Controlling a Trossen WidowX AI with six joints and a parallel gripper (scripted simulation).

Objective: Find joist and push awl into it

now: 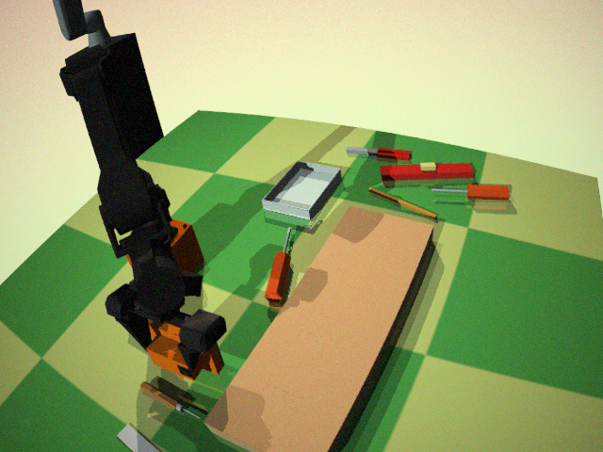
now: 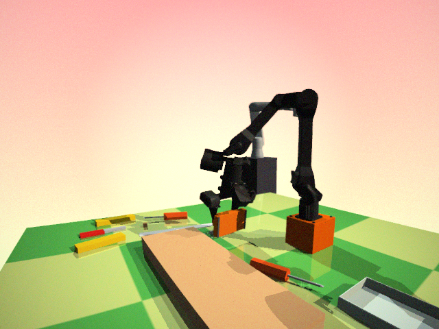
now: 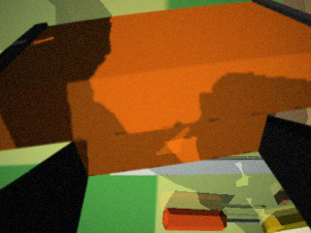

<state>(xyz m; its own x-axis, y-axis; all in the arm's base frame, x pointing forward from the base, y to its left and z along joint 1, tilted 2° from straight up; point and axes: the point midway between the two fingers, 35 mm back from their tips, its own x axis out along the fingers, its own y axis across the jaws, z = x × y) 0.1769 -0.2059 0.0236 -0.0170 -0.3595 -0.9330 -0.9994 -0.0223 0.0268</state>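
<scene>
The orange stud finder lies 10 mm to the left of my gripper tip, 10 mm below it and 10 mm ahead of it. From my gripper tip the other things lie so: awl (70 mm below, 50 mm to the right, 10 mm ahead); grey card (160 mm to the right, 90 mm ahead, 80 mm below); grey tray (530 mm to the left, 60 mm below, 10 mm behind).
</scene>
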